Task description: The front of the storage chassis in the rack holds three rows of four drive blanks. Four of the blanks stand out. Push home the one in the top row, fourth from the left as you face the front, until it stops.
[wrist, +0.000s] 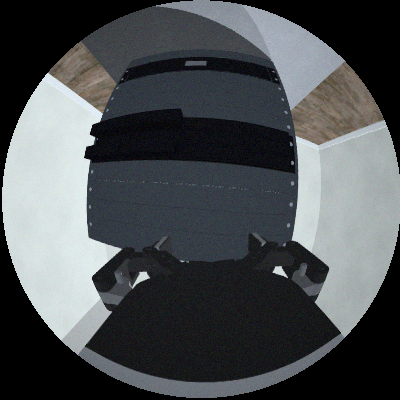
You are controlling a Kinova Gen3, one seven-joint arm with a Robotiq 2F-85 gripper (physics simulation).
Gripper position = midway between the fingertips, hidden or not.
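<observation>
There's a rack [210, 117] in the view, and you'd see the gripper [209, 243] there as well.
</observation>
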